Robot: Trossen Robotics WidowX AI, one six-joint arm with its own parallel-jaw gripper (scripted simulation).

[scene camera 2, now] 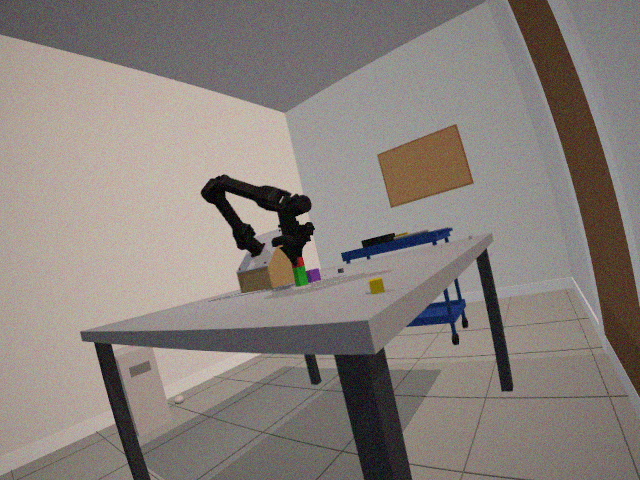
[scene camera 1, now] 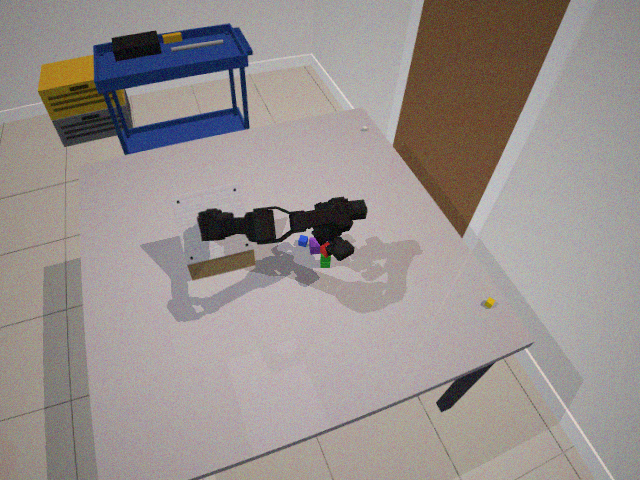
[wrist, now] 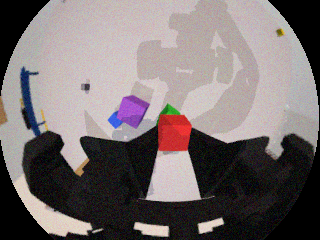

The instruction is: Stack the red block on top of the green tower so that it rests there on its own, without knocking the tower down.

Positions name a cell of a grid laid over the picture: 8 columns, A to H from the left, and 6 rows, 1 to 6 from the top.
My gripper (scene camera 2: D4) carries a red block (wrist: E4). I also see a purple block (wrist: D3).
My gripper shows as well in scene camera 1 (scene camera 1: E4) and in the wrist view (wrist: E4).
